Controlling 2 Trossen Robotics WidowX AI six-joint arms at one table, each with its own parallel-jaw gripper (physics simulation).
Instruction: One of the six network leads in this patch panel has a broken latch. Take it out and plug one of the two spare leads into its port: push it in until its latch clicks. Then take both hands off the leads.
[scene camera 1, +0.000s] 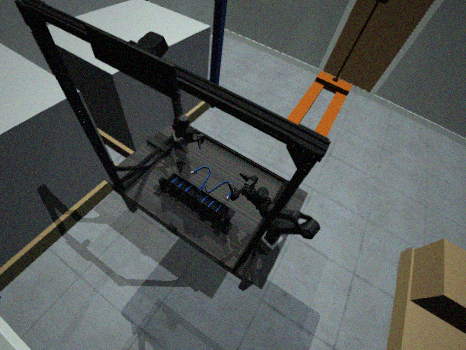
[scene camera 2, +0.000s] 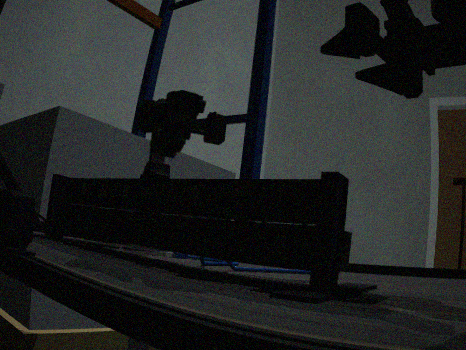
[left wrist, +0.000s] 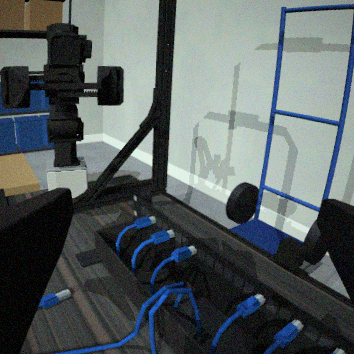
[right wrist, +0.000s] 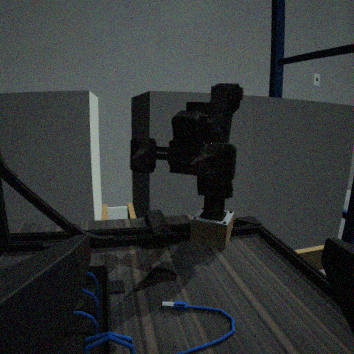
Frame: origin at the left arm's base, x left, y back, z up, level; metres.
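Seen in the pictures: left gripper, fingertip midpoint: (scene camera 1: 193, 150) (scene camera 2: 192, 109) (left wrist: 200, 206) (right wrist: 159, 164); right gripper, fingertip midpoint: (scene camera 1: 233, 177) (scene camera 2: 339, 63) (left wrist: 63, 84) (right wrist: 209, 250); left arm's base at its link origin: (scene camera 1: 179, 134) (right wrist: 213, 214); right arm's base at its link origin: (scene camera 1: 271, 237) (left wrist: 65, 162).
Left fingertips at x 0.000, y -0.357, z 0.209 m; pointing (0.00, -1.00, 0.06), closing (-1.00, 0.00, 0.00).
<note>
Offsets run from my left fingertips to a thing's top centre. "spot": to the spot under its first point. Level surfaces: height alone.
The black patch panel (scene camera 1: 190, 201) (scene camera 2: 200, 200) stands on the table, with blue network leads at it; in the left wrist view several lead plugs {spot: dx +0.038, dy -0.328, dz -0.188 m} (left wrist: 146, 221) {spot: dx -0.021, dy -0.239, dz -0.188 m} (left wrist: 184, 253) {spot: dx -0.092, dy -0.139, dz -0.187 m} (left wrist: 252, 304) lie along it. Which latch is broken cannot be told. Two blue spare leads curve over the table; one spare plug {spot: dx +0.002, dy +0.032, dz -0.272 m} (scene camera 1: 192, 172) (left wrist: 55, 298) (right wrist: 175, 304) lies at the left in scene camera 1, the other spare plug (scene camera 1: 228, 197) at the right. My left gripper (scene camera 1: 198, 142) (left wrist: 200, 206) is open and empty, above and apart from the panel. My right gripper (scene camera 2: 340, 62) is open and empty, raised off the table.
A black frame (scene camera 1: 85, 120) (left wrist: 162, 100) rises around the table {dz -0.274 m} (scene camera 1: 235, 155). Large grey blocks (scene camera 1: 150, 55) (right wrist: 295, 165) stand beyond one side. A blue hand truck (left wrist: 272, 125) stands on the floor past the panel. An orange pallet jack (scene camera 1: 306, 102) stands farther off.
</note>
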